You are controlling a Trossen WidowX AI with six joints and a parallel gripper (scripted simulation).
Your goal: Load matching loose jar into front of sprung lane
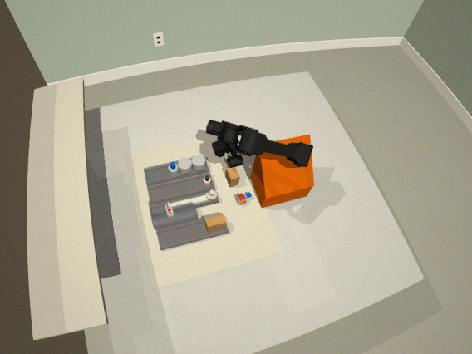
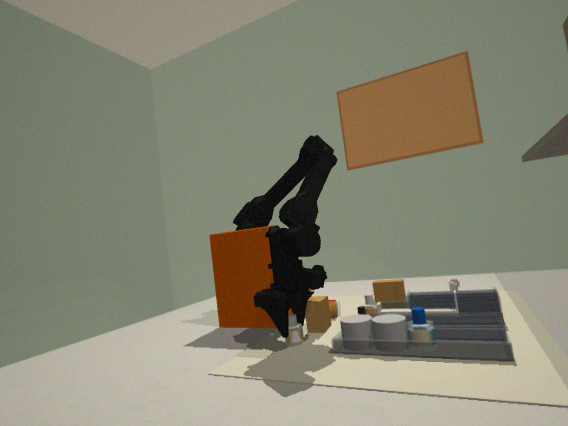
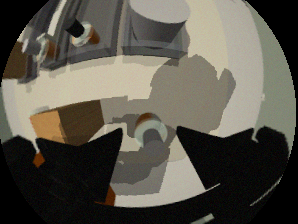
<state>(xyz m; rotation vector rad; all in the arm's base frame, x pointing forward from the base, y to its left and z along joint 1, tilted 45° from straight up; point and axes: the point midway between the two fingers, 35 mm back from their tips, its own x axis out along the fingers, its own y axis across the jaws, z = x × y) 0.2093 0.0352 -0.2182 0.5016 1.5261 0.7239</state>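
Right now my gripper tip is 3 cm past the jar and 20 cm to the right of it. Round my gripper tip: grey lane rack (25 cm ahead, 22 cm to the left, 1 cm below); white pusher rod (21 cm ahead, 22 cm to the left, 2 cm above); cardboard box (12 cm ahead, 30 cm to the left, 1 cm above).
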